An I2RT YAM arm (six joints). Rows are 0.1 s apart.
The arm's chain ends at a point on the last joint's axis. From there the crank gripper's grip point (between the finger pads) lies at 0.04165 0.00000 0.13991 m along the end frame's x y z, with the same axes.
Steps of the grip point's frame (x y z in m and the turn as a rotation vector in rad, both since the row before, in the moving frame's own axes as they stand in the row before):
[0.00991, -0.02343, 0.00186, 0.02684, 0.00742, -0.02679]
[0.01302, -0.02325, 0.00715, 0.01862, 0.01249, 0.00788]
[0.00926, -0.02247, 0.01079, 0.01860, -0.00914, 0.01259]
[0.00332, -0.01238, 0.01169, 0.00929, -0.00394, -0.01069]
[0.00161, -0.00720, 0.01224, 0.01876, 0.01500, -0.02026]
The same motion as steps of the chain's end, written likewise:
[0.00894, -0.01855, 0.00224, 0.02684, 0.00742, -0.02679]
[0.01127, -0.02099, 0.00770, 0.01862, 0.01249, 0.00788]
[0.01053, -0.02038, 0.01043, 0.01860, -0.00914, 0.01259]
[0.00388, -0.01064, 0.01154, 0.00929, -0.00394, -0.01069]
[-0.00045, -0.00372, 0.01291, 0.01876, 0.01500, -0.02026]

